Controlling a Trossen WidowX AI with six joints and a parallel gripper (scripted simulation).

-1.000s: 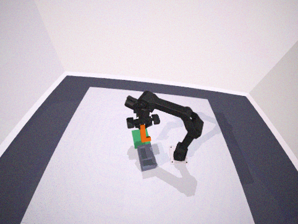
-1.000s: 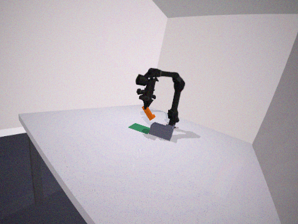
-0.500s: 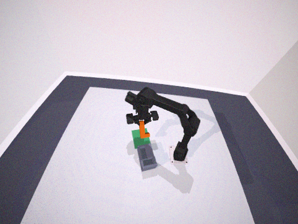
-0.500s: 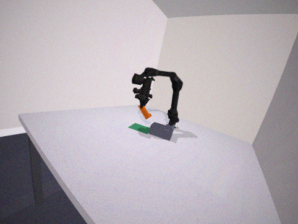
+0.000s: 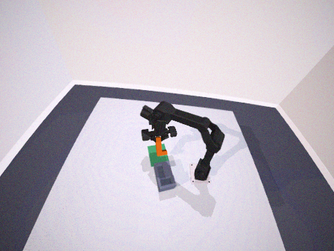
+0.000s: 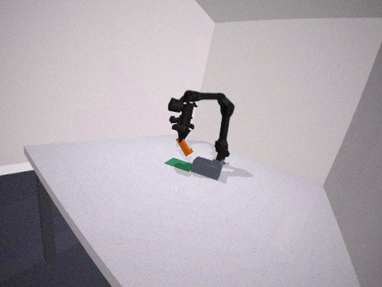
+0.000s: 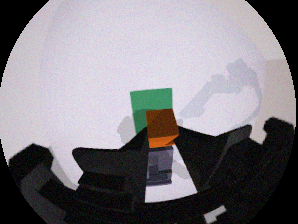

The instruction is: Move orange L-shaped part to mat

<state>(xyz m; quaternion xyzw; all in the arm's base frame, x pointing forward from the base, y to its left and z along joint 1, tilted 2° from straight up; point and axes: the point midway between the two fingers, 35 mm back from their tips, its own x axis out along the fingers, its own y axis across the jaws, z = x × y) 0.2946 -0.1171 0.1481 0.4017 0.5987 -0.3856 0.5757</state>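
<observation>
The green mat lies 150 mm below my gripper tip, 20 mm to the left of it and 10 mm behind it. The rest, counted from my gripper tip: orange L-shaped part: 30 mm below, 30 mm behind, 20 mm to the left.
</observation>
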